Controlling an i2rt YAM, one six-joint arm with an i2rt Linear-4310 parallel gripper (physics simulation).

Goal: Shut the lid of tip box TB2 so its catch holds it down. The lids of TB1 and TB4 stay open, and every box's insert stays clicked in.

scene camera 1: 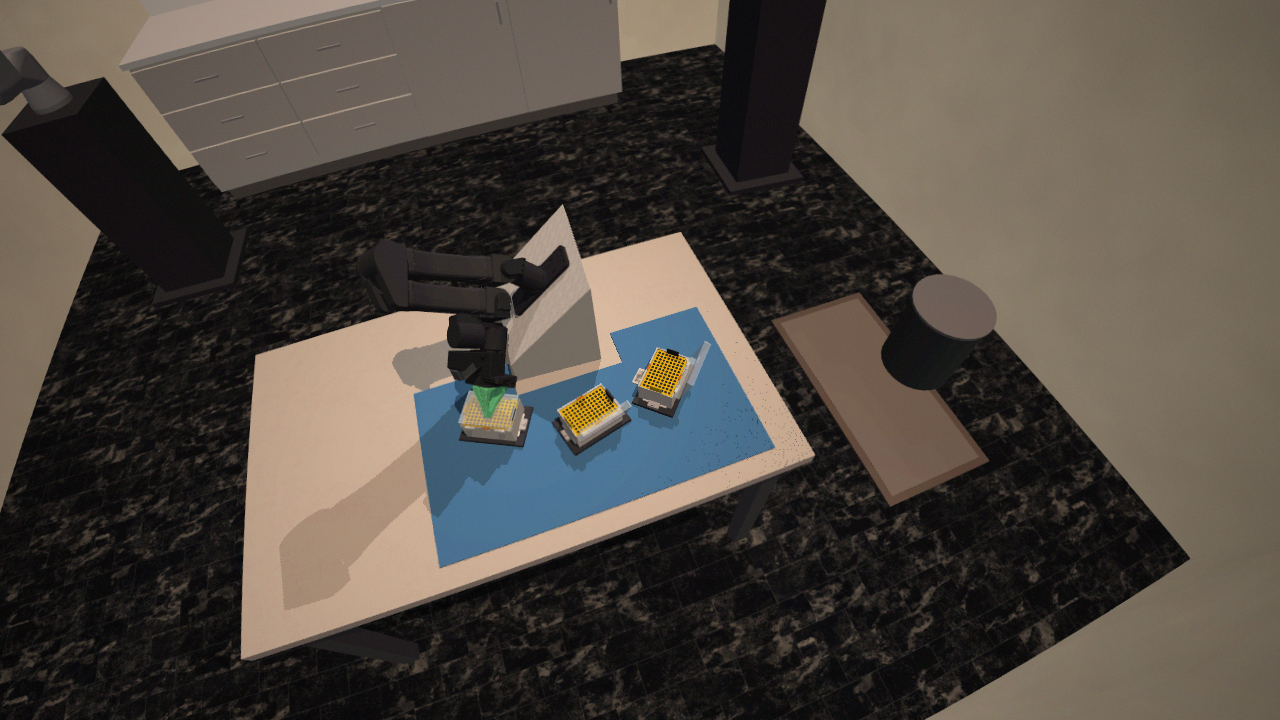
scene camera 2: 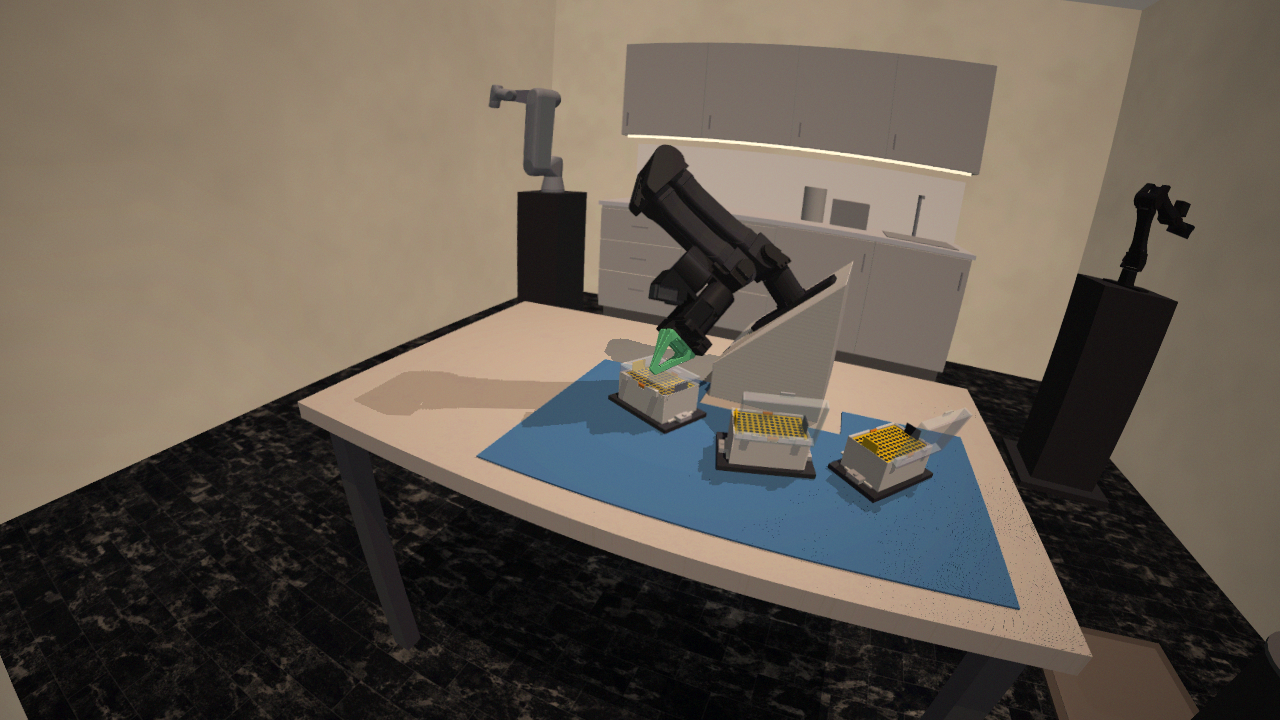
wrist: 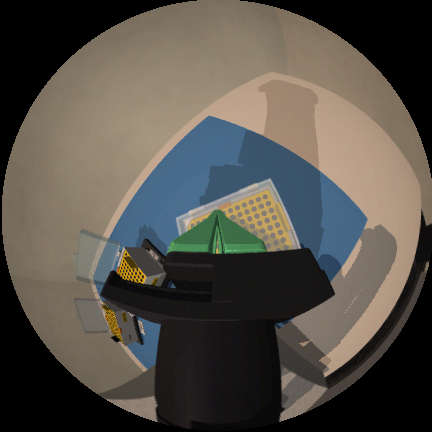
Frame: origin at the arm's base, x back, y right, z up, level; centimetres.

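Seen in the pictures: gripper, fingertip midpoint: [scene camera 1: 488, 417] [scene camera 2: 652, 372] [wrist: 216, 214]; arm's base, origin of the base link: [scene camera 1: 541, 282] [scene camera 2: 795, 304].
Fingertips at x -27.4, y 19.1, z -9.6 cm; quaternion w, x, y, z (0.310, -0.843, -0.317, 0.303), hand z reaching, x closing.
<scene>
Offsets run from my fingertips to a thing's top centre. "*": to the spot under its first point. Level surfaces: height alone.
Tip box TB2, by its closed-over lid, is the white box {dx +3.6, dy -0.8, dz -0.4 cm} [scene camera 1: 494, 431] [scene camera 2: 653, 406] on a dark base; its clear lid {* dx +2.3, dy +4.2, dz -0.4 cm} [wrist: 262, 202] lies over the yellow insert. Whether the catch holds cannot be told. My gripper [scene camera 1: 488, 414] [scene camera 2: 657, 370] [wrist: 216, 214] is shut and empty, its green fingertips at the lid's top; contact is unclear. The middle box {dx -2.4, dy -21.9, dz -1.5 cm} [scene camera 1: 588, 413] [scene camera 2: 768, 450] [wrist: 142, 270] and the right box {dx +1.8, dy -40.9, dz -1.5 cm} [scene camera 1: 662, 376] [scene camera 2: 884, 461] [wrist: 120, 322] have raised clear lids and yellow inserts seated inside. Which is TB1 and which TB4 cannot be told.
The boxes stand on a blue mat {dz -8.1 cm} [scene camera 1: 537, 510] [scene camera 2: 626, 483] [wrist: 175, 165] on the table {dz -8.4 cm} [scene camera 1: 340, 429] [scene camera 2: 465, 358]. A pale slanted panel [scene camera 1: 559, 313] [scene camera 2: 787, 349] stands behind the boxes, beside the arm.
</scene>
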